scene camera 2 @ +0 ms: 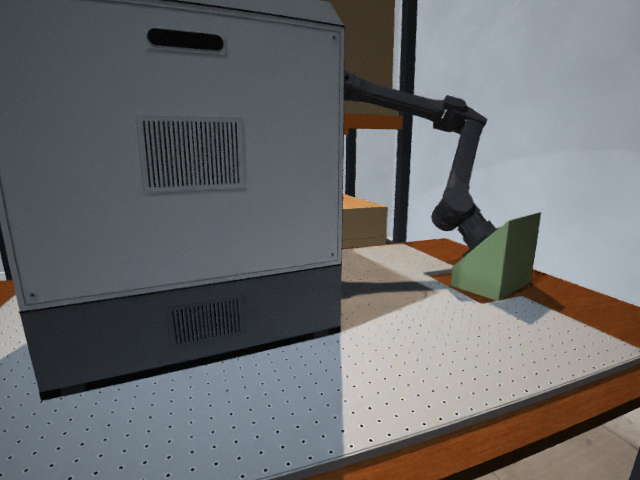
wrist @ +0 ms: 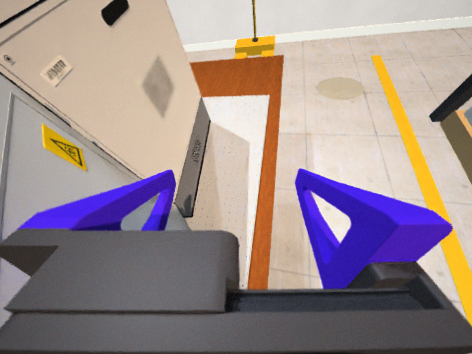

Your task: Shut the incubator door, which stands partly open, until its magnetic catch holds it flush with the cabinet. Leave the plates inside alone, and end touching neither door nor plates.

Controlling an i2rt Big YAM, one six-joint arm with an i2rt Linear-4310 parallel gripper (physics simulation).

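Seen in the pictures: gripper, fingertip midpoint: (wrist: 235,176); arm's base, origin of the base link: (scene camera 2: 487,245).
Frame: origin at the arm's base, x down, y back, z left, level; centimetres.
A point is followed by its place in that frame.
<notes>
The incubator cabinet (scene camera 2: 77,155) {x -23.5, y -86.1, z 3.8 cm} (wrist: 110,95) {x -31.4, y -55.9, z -26.7 cm} fills the left of the scene view, seen from a vented side; its other side panel is at upper left in the wrist view. The grey door (wrist: 35,175) {x -37.8, y -36.2, z -35.0 cm}, with a yellow warning label, is at left in the wrist view, beside the cabinet's near edge. Its remaining gap cannot be judged, and the door is hidden in the scene view. My gripper (wrist: 235,176) {x -34.4, y -37.0, z -48.6 cm} is open and empty. Its left finger overlaps the door in the wrist view; contact cannot be told. The cabinet hides the gripper in the scene view. The plates do not show.
A green wedge-shaped block (scene camera 2: 521,258) {x 2.0, y 3.2, z 7.8 cm} stands at the arm's base on the wooden table (scene camera 2: 594,304) {x 10.5, y 11.3, z 22.7 cm}. The perforated board (scene camera 2: 413,372) {x 9.3, y -45.4, z 22.0 cm} lies under the cabinet. Behind are an orange shelf board (scene camera 2: 377,121) and a cardboard box (scene camera 2: 364,224). A yellow floor fixture (wrist: 255,45) stands beyond the table.
</notes>
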